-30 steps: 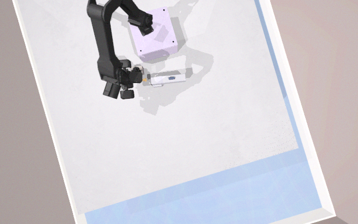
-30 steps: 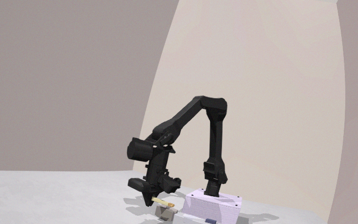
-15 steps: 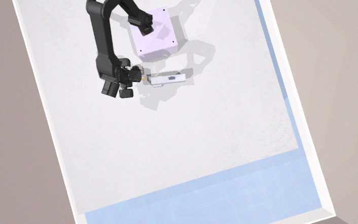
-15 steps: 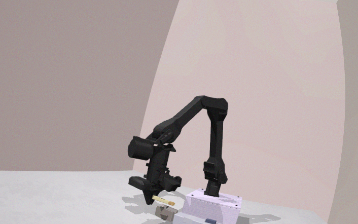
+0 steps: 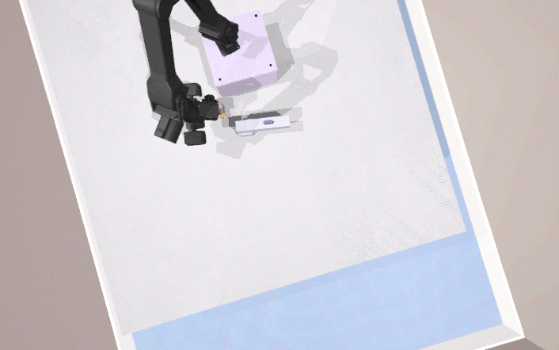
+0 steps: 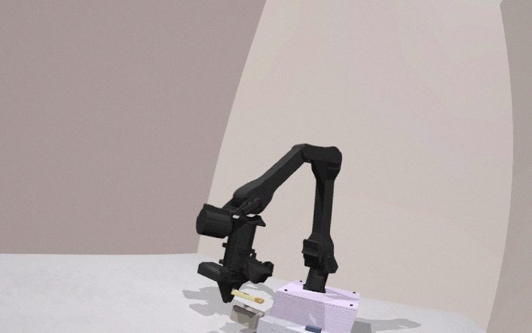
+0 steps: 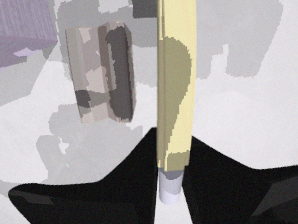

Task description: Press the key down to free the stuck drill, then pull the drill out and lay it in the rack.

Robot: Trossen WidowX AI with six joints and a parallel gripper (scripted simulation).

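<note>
Right now my gripper tip is 1 cm short of the drill, 4 cm to the right of it and 4 cm below it. From my gripper tip the other things lie so: key 12 cm ahead, 20 cm to the left; housing block 11 cm ahead, 18 cm to the left; rack 2 cm behind, 5 cm to the left, 3 cm below.
</note>
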